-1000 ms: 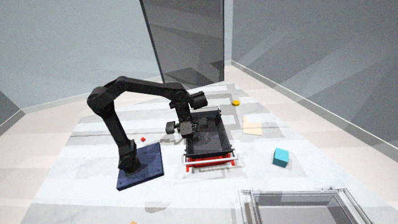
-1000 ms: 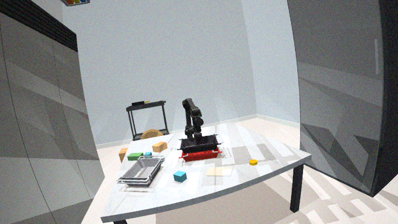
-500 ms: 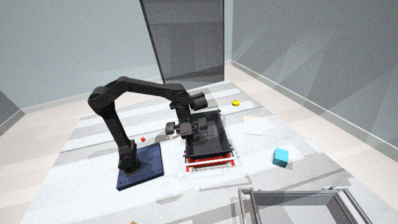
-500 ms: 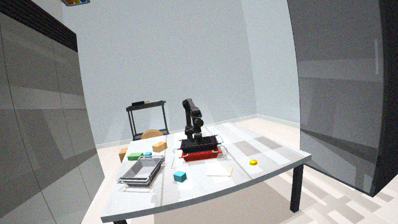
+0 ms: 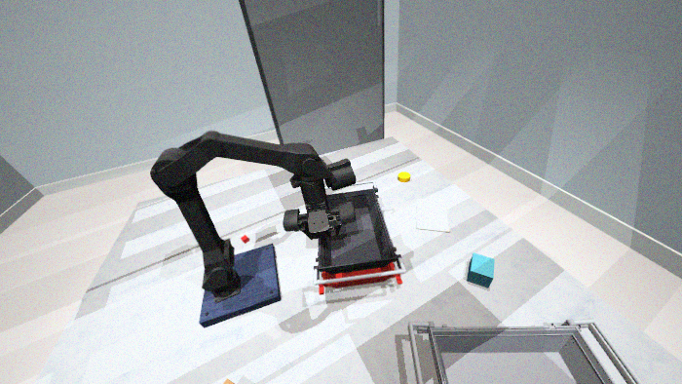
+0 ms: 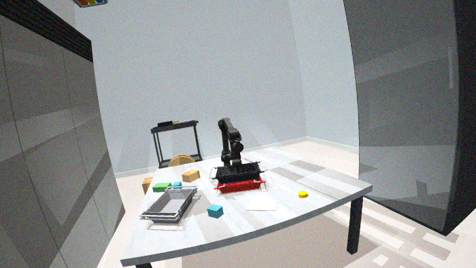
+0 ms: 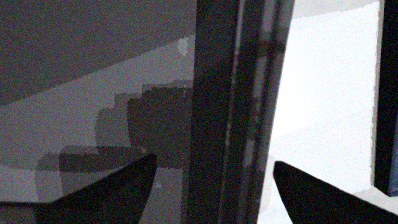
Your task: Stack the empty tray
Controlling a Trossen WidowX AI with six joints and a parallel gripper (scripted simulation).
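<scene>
The black tray lies 8 cm ahead of my gripper tip, 3 cm to the right of it and 3 cm above it. From my gripper tip the other things lie so: yellow disc 43 cm ahead, 20 cm to the left, 7 cm below; cream sheet 38 cm ahead, 8 cm below, 2 cm to the right.
</scene>
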